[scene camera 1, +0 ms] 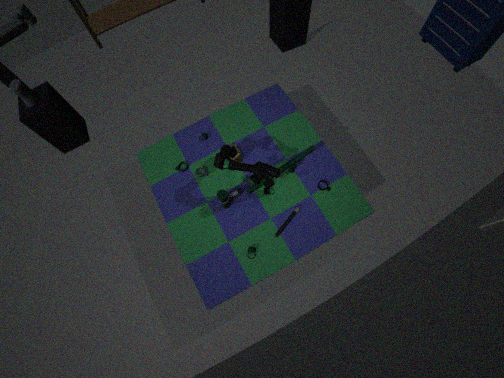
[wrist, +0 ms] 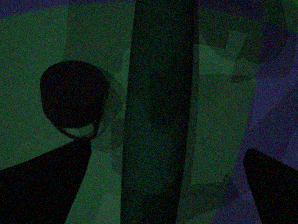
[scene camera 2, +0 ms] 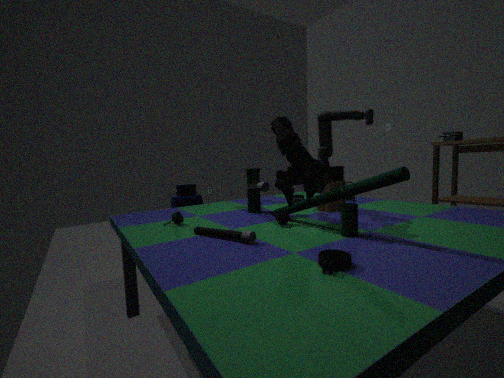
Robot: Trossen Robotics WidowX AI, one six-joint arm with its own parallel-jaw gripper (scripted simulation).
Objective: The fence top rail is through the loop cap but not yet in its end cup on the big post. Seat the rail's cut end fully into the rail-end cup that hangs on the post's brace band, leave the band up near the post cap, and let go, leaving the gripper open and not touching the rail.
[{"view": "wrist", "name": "my gripper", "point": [171,152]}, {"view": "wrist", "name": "top rail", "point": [157,113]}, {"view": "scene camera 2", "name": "my gripper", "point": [299,205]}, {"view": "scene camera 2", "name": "top rail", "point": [402,174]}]
